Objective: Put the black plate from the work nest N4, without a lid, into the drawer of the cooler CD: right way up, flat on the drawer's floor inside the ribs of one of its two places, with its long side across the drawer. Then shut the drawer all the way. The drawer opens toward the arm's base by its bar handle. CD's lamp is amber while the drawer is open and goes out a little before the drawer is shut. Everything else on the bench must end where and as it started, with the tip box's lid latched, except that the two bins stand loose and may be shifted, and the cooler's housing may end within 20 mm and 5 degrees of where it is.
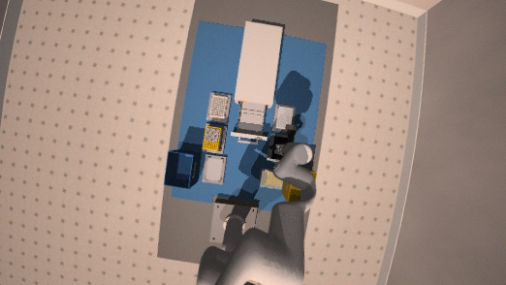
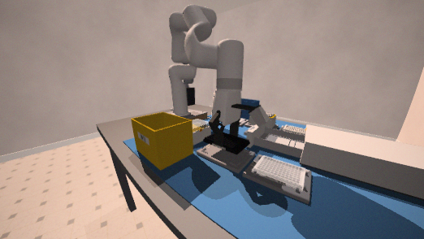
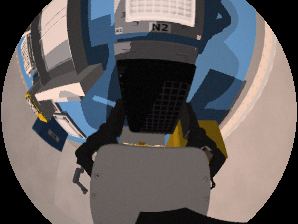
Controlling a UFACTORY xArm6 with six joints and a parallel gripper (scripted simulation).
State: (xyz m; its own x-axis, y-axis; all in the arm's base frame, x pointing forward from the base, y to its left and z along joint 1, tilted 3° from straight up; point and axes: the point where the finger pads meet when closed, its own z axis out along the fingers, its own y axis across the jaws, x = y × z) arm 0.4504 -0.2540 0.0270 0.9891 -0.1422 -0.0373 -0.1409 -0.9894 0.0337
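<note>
The drawer is 18 cm ahead of my hand, 16 cm to the left of it and 4 cm below it. The rest, counted from my hand: cooler CD (32 cm ahead, 15 cm to the left, 3 cm below); black plate (1 cm below); yellow bin (20 cm behind, 10 cm to the right, 3 cm below).
</note>
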